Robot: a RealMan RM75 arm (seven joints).
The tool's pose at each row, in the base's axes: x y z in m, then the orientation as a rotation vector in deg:
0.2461 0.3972 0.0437 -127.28 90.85 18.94
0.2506 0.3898 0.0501 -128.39 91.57 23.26
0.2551 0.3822 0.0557 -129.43 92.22 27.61
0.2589 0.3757 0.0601 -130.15 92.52 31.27
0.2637 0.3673 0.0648 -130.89 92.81 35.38
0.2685 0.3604 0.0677 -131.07 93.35 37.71
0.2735 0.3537 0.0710 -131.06 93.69 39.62
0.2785 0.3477 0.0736 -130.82 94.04 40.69
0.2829 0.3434 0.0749 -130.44 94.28 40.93
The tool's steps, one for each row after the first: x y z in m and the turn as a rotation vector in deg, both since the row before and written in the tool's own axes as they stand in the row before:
0.0052 -0.0033 -0.0089 -3.14 -1.29 0.75
0.0055 -0.0027 -0.0085 -3.13 -1.28 0.74
0.0046 -0.0019 -0.0071 -2.49 -1.18 0.51
0.0062 -0.0019 -0.0086 -2.78 -1.31 0.57
0.0056 -0.0021 -0.0065 -1.53 -0.69 0.63
0.0052 -0.0022 -0.0070 -1.14 -0.68 0.49
0.0049 -0.0024 -0.0061 -0.53 -0.45 0.43
0.0040 -0.0025 -0.0042 0.05 -0.23 0.27

